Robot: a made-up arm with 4 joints.
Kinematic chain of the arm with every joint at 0, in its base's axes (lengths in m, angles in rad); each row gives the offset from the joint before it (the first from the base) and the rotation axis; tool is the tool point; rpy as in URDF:
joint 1: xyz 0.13 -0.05 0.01 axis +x
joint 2: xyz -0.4 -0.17 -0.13 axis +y
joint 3: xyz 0 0.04 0.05 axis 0.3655 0.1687 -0.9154
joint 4: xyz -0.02 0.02 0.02 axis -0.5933 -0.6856 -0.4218
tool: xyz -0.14 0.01 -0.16 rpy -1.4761 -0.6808 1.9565
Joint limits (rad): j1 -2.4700..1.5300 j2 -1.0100..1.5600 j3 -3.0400..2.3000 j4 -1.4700..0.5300
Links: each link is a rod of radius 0.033 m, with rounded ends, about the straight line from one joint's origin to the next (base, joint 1, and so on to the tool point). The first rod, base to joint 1, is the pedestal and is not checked.
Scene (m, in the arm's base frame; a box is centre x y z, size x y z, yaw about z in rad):
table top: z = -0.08
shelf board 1: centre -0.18 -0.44 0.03 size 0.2 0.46 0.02 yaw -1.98
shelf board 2: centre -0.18 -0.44 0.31 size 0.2 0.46 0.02 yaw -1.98
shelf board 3: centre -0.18 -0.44 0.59 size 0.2 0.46 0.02 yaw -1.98
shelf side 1: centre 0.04 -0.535 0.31 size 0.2 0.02 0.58 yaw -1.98
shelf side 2: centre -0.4 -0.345 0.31 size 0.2 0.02 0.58 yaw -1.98
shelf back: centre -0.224 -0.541 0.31 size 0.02 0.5 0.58 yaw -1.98
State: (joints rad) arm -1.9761 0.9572 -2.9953 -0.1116
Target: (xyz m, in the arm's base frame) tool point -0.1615 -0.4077 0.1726
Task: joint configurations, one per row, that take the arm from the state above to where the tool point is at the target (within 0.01 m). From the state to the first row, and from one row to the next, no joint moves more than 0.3 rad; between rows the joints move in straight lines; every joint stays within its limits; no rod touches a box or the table.
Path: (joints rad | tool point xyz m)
1: -1.6841 1.2445 -2.9207 -0.2811 | -0.1267 -0.3258 0.2423
2: -1.3920 1.5318 -2.8462 -0.4506 | -0.1615 -0.4077 0.1726

